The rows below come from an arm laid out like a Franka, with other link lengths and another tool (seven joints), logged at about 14 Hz.
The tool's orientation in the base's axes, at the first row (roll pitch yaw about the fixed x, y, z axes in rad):
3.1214 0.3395 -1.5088
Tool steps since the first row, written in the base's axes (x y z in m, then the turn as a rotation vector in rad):
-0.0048 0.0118 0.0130 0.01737 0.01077 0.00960
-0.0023 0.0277 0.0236 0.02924 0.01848 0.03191
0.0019 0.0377 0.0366 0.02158 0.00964 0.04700
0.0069 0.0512 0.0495 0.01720 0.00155 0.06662
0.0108 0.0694 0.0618 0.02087 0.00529 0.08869
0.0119 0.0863 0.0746 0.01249 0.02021 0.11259
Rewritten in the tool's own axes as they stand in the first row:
-0.0157 0.0042 -0.0082 -0.01232 -0.01788 -0.00619
-0.0341 0.0008 -0.0130 -0.02631 -0.02983 -0.02516
-0.0476 -0.0038 -0.0221 -0.02346 -0.02129 -0.04200
-0.0643 -0.0095 -0.0300 -0.02264 -0.01599 -0.06299
-0.0853 -0.0144 -0.0357 -0.03329 -0.01949 -0.08271
-0.1054 -0.0164 -0.0422 -0.05578 -0.01170 -0.09996

